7 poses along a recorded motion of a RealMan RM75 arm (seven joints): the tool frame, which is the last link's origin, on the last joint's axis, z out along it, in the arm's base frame.
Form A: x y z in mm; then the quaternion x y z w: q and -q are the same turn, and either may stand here.
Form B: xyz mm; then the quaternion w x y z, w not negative. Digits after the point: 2 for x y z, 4 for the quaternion.
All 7 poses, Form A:
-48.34 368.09 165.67 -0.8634 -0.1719 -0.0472 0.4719
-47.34 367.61 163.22 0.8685 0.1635 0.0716 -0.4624
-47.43 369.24 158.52 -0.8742 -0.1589 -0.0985 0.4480
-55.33 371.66 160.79 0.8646 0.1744 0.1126 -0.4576
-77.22 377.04 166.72 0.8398 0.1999 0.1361 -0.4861
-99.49 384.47 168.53 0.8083 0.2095 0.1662 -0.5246
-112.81 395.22 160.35 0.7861 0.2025 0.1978 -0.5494
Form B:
-48.34 368.09 165.67 0.4719 -0.8634 -0.1719 -0.0472
-47.34 367.61 163.22 0.4624 -0.8685 -0.1635 -0.0716
-47.43 369.24 158.52 0.4480 -0.8742 -0.1589 -0.0985
-55.33 371.66 160.79 0.4576 -0.8646 -0.1744 -0.1126
-77.22 377.04 166.72 0.4861 -0.8398 -0.1999 -0.1361
-99.49 384.47 168.53 0.5246 -0.8083 -0.2095 -0.1662
-112.81 395.22 160.35 0.5494 -0.7861 -0.2025 -0.1978

